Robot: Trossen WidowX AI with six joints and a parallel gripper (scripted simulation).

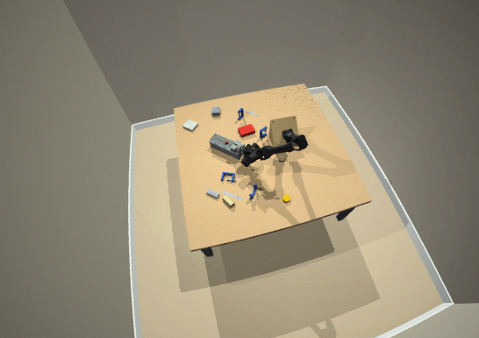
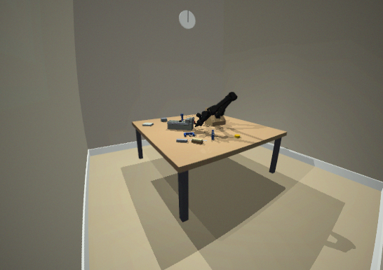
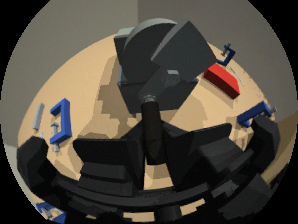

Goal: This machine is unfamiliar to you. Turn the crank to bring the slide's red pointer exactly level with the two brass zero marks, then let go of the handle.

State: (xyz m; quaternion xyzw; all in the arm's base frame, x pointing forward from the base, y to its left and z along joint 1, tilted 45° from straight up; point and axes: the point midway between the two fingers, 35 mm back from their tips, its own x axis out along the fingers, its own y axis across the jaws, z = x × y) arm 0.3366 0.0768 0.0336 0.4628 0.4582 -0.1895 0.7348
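Now: the dark crank handle 10 mm behind my gripper tip, 10 mm to the left of it and 30 mm above it. Also, from my gripper tip: red pointer 100 mm ahead, 110 mm to the right, 50 mm above; then tan block 190 mm ahead, 310 mm to the left, 20 mm below; then yellow disc 190 mm behind, 400 mm to the left, 20 mm below.
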